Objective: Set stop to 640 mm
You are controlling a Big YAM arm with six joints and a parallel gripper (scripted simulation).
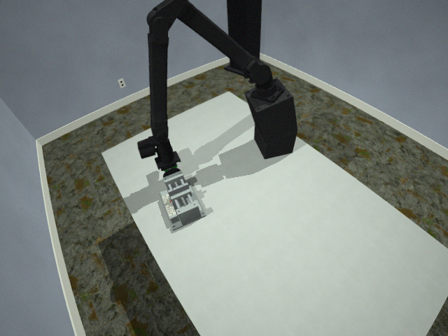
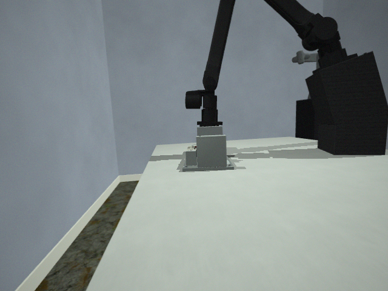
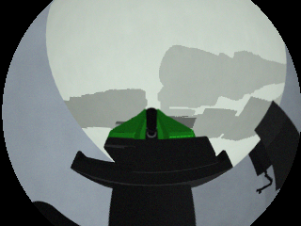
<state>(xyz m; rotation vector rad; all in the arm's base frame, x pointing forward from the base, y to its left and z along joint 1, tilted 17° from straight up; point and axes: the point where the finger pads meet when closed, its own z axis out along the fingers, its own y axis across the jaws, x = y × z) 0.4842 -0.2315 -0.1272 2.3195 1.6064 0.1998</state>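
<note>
The handwheel lies 2 cm to the left of my hand, 1 cm ahead of it and 1 cm above it.
</note>
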